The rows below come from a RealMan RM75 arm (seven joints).
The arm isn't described. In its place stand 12 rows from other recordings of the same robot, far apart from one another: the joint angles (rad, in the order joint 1, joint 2, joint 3, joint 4, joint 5, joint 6, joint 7), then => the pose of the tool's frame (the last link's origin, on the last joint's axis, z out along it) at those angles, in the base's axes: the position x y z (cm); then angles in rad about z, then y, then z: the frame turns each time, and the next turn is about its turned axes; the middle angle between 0 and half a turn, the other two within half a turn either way.
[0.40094 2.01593 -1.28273 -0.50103 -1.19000 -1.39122 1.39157] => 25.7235 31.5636 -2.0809 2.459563 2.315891 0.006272
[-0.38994 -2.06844 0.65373 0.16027 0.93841 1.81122 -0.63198] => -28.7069 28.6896 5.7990 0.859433 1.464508 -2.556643
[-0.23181 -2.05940 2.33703 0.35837 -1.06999 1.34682 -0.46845] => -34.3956 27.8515 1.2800 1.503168 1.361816 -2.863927
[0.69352 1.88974 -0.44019 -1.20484 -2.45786 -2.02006 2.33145] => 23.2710 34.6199 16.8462 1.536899 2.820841 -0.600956
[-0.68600 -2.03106 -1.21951 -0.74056 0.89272 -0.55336 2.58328] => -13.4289 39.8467 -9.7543 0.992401 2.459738 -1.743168
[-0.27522 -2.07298 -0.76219 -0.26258 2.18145 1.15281 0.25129] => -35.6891 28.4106 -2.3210 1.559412 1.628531 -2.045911
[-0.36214 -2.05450 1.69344 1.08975 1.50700 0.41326 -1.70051] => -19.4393 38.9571 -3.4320 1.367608 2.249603 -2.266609
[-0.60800 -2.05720 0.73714 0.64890 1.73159 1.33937 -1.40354] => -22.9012 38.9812 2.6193 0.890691 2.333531 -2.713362
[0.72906 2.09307 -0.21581 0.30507 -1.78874 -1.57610 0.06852] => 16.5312 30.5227 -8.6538 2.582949 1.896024 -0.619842
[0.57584 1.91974 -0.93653 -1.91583 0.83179 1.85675 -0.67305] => 11.7817 33.1948 17.1615 1.273389 2.503825 -1.435520
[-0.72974 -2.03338 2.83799 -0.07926 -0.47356 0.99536 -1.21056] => -29.5018 36.8249 -6.3112 1.309494 2.441705 -2.709084
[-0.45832 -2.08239 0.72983 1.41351 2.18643 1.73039 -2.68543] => -21.9803 33.2738 10.5387 1.372938 2.672843 -3.005465
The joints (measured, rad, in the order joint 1, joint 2, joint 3, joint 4, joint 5, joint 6, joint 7), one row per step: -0.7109 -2.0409 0.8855 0.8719 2.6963 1.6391 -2.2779; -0.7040 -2.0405 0.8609 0.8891 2.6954 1.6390 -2.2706; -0.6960 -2.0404 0.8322 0.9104 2.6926 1.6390 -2.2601; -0.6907 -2.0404 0.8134 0.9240 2.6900 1.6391 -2.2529; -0.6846 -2.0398 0.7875 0.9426 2.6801 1.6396 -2.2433; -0.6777 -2.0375 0.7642 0.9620 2.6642 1.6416 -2.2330; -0.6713 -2.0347 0.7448 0.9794 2.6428 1.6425 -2.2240; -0.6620 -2.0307 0.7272 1.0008 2.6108 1.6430 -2.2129; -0.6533 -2.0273 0.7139 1.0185 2.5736 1.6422 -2.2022; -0.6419 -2.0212 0.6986 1.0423 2.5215 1.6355 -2.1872; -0.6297 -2.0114 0.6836 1.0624 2.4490 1.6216 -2.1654; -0.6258 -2.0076 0.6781 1.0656 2.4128 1.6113 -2.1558; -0.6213 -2.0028 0.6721 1.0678 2.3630 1.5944 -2.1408; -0.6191 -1.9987 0.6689 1.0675 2.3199 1.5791 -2.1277; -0.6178 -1.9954 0.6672 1.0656 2.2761 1.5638 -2.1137; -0.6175 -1.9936 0.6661 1.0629 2.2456 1.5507 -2.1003; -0.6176 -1.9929 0.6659 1.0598 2.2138 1.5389 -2.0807; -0.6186 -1.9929 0.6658 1.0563 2.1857 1.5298 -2.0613
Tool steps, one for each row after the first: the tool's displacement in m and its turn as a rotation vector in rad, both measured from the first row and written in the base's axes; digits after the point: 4 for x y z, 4 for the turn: -0.0012 0.0013 0.0050 0.0266 -0.0102 -0.0008; -0.0024 0.0028 0.0110 0.0582 -0.0228 -0.0045; -0.0033 0.0036 0.0150 0.0788 -0.0314 -0.0069; -0.0034 0.0051 0.0206 0.1091 -0.0482 -0.0122; -0.0032 0.0066 0.0267 0.1393 -0.0671 -0.0201; -0.0023 0.0082 0.0325 0.1689 -0.0883 -0.0297; -0.0007 0.0100 0.0393 0.2035 -0.1147 -0.0452; 0.0017 0.0117 0.0449 0.2351 -0.1442 -0.0628; 0.0050 0.0148 0.0536 0.2825 -0.1798 -0.0917; 0.0098 0.0191 0.0640 0.3410 -0.2270 -0.1327; 0.0124 0.0215 0.0677 0.3677 -0.2520 -0.1506; 0.0161 0.0250 0.0725 0.4045 -0.2853 -0.1770; 0.0199 0.0283 0.0762 0.4345 -0.3139 -0.2006; 0.0241 0.0315 0.0794 0.4624 -0.3435 -0.2248; 0.0270 0.0340 0.0815 0.4830 -0.3632 -0.2443; 0.0305 0.0363 0.0829 0.5008 -0.3836 -0.2699; 0.0339 0.0383 0.0839 0.5147 -0.4023 -0.2943
